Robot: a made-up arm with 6 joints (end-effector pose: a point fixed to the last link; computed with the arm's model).
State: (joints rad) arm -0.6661 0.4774 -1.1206 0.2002 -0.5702 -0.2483
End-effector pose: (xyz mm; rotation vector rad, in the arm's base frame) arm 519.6 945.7 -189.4 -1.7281 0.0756 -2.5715
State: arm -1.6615 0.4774 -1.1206 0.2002 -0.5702 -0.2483
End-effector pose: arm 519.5 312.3 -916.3 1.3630 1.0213 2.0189
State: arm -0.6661 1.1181 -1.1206 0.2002 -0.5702 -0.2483
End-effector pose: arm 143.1 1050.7 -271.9 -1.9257 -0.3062 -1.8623
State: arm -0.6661 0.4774 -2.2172 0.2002 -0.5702 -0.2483
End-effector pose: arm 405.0 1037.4 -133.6 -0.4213 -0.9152 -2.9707
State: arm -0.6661 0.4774 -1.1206 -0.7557 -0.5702 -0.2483
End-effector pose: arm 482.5 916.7 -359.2 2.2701 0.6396 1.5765
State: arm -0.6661 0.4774 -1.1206 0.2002 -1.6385 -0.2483
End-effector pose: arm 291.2 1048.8 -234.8 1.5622 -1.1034 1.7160
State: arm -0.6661 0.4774 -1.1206 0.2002 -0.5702 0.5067
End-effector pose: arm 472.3 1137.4 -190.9 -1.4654 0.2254 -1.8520
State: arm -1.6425 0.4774 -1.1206 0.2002 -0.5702 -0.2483
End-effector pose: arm 519.5 330.3 -909.5 1.3728 1.0045 2.0335
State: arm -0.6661 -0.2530 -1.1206 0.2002 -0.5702 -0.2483
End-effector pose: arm 754.1 640.9 50.1 0.9209 -0.4861 2.5161
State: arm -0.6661 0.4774 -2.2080 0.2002 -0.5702 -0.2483
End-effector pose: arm 406.2 1036.8 -133.4 -0.4335 -0.9076 -2.9709
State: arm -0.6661 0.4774 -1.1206 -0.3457 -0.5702 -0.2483
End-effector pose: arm 513.6 942.3 -292.4 2.1250 0.3585 2.0615
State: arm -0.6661 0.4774 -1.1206 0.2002 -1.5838 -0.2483
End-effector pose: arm 299.9 1038.2 -235.2 1.5810 -1.0632 1.7681
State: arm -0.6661 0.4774 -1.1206 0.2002 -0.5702 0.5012
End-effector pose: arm 473.0 1136.2 -191.3 -1.4675 0.2245 -1.8571
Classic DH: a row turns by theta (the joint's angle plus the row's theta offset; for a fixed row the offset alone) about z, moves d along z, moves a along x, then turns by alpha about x. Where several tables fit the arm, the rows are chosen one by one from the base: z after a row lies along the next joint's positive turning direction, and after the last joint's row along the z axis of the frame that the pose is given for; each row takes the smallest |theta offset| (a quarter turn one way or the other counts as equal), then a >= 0, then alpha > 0; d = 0 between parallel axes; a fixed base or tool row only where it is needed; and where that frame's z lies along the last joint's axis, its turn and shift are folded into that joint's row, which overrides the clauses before.
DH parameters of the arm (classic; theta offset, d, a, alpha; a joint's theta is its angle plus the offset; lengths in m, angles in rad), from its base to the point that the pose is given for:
base (fixed): -1.5708 0.03 0.04 -1.5708
joint 1: 0 0.13 -0.41 1.5708
joint 2: 0.5317 0.2085 -0.0811 -1.2888
joint 3: 0 0.5279 0.0081 -1.8528
joint 4: -1.0391 -0.1446 0.32 -1.5708
joint 5: -1.337 0.2206 0.0922 -1.1764
joint 6: -0.5549 -0.6883 -0.0537 -0.4553
tool (fixed): -1.0628 0.5968 0 0

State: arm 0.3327 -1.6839 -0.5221 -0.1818 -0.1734 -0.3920
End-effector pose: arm 352.2 -429.1 200.3 0.6508 -2.0536 1.2533
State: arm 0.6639 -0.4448 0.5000 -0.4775 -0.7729 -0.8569
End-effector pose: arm 688.2 223.0 530.8 -1.8450 1.0787 -0.1035
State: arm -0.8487 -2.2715 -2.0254 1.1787 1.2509 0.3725
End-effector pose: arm 390.9 411.4 569.9 0.6949 1.0886 0.1158
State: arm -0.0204 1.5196 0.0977 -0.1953 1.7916 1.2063
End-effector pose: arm -210.7 1044.5 385.9 0.6945 -0.2186 1.1943
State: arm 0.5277 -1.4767 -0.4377 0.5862 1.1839 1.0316
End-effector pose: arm 423.3 -425.2 420.0 -0.4603 0.4455 -2.6412
